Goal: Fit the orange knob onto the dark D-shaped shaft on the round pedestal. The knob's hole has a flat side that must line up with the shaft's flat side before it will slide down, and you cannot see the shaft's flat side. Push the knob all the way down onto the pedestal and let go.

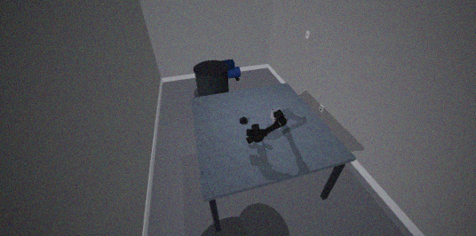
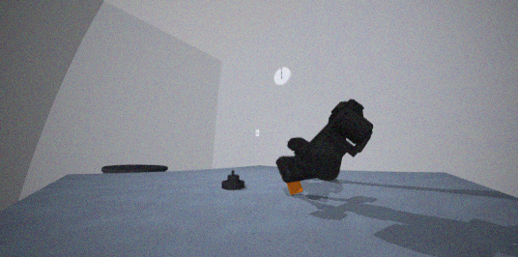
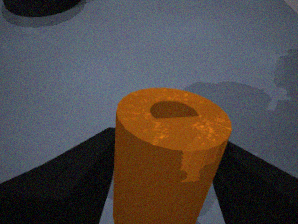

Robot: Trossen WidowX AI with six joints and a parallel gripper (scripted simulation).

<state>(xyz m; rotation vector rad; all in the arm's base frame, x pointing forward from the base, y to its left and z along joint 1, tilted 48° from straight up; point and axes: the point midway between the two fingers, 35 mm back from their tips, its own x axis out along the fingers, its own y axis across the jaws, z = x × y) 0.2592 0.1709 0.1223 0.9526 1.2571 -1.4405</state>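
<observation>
Right now the orange knob is 10 mm to the left of my gripper tip. The rest, counted from my gripper tip: dark round pedestal 200 mm to the right, 90 mm ahead, 10 mm below.
</observation>
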